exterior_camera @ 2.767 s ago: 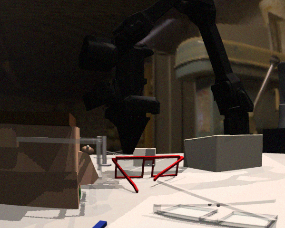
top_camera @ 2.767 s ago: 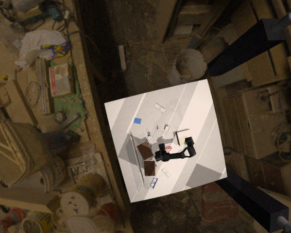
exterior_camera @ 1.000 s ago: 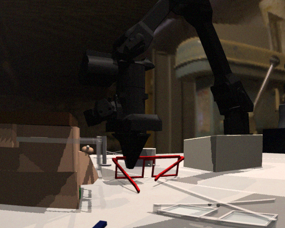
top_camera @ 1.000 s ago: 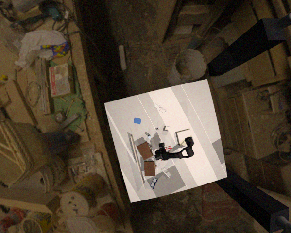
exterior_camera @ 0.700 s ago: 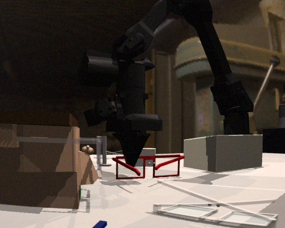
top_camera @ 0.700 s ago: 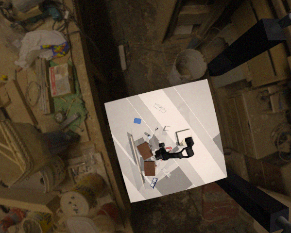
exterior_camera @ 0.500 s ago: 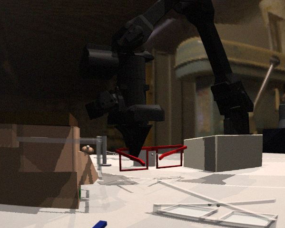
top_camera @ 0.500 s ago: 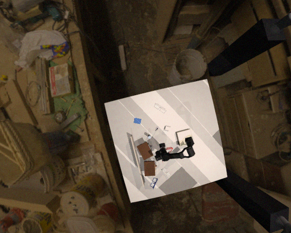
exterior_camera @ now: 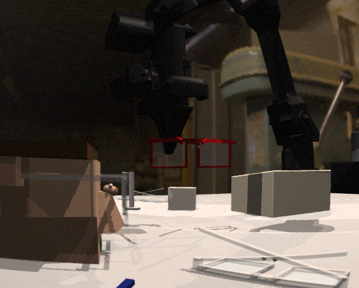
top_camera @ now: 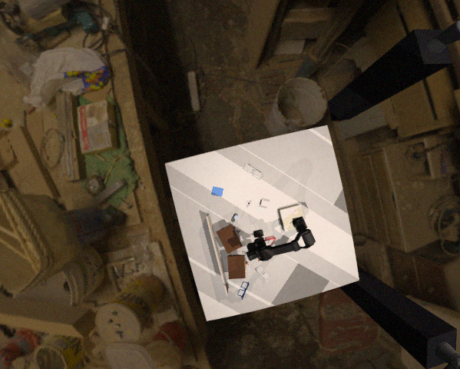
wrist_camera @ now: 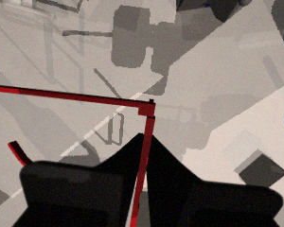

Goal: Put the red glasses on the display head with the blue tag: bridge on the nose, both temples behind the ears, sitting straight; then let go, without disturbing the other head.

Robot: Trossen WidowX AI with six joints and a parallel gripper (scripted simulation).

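My gripper tip is now 2 cm short of the grey post, 26 cm to the left of it and 9 cm above it. Also, from my gripper tip: long rod 30 cm ahead, 8 cm to the left, 6 cm below; blue tag 24 cm ahead, 38 cm to the right, 11 cm below.
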